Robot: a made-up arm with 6 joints.
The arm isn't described. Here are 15 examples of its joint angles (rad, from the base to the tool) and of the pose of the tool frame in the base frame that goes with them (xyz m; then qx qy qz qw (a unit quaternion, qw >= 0)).
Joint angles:
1: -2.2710 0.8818 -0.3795 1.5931 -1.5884 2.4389
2: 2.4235 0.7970 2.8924 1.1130 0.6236 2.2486
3: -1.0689 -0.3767 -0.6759 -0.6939 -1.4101 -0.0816
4: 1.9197 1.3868 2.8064 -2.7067 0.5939 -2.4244
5: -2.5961 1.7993 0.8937 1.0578 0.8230 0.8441
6: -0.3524 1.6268 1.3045 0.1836 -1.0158 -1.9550
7: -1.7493 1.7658 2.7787 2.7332 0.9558 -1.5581
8: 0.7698 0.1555 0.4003 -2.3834 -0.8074 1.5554
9: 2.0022 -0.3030 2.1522 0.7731 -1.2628 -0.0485
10: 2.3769 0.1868 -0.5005 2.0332 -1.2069 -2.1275
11: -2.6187 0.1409 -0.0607 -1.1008 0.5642 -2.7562
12: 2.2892 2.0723 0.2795 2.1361 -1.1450 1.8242
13: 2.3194 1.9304 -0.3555 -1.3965 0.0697 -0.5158
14: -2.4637 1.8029 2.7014 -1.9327 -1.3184 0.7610
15: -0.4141 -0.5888 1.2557 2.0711 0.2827 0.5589
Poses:
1: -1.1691 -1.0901 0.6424 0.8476 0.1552 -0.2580 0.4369
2: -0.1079 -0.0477 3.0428 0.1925 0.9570 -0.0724 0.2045
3: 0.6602 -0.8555 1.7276 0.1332 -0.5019 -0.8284 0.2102
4: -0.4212 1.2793 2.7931 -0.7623 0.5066 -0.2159 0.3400
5: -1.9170 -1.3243 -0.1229 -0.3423 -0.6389 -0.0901 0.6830
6: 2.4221 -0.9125 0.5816 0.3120 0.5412 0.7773 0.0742
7: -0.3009 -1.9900 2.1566 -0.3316 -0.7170 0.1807 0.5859
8: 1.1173 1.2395 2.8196 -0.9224 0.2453 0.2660 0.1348
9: 0.6134 -0.9906 2.9812 -0.7807 0.4283 0.3823 0.2468
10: -0.9991 1.2226 1.5155 0.8809 -0.4506 0.1261 0.0714
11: -1.6043 -0.9171 2.1029 -0.3878 0.0067 -0.4103 0.8254
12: -0.5982 0.9367 -0.7784 0.6244 -0.4566 -0.4711 0.4240
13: -0.2837 0.1963 -0.4939 0.1974 -0.6961 0.0274 0.6897
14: -1.3075 -1.3846 2.0609 -0.0387 0.9973 -0.0549 0.0295
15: -0.8496 0.3693 3.4045 -0.7444 -0.2923 0.5893 0.1144
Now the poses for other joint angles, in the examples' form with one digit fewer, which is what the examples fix.
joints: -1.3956 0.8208 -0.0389 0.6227 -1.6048 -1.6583
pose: 0.223 -1.798 0.885 -0.795 -0.136 -0.582 0.101
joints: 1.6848 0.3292 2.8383 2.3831 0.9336 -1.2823
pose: 0.005 -0.677 2.935 -0.326 0.494 -0.206 0.779
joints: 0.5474 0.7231 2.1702 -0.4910 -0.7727 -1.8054
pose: 0.871 0.646 3.332 -0.685 0.031 0.725 0.064
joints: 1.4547 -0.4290 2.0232 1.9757 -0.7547 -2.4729
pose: 0.005 -1.508 2.834 -0.280 -0.078 0.579 0.762
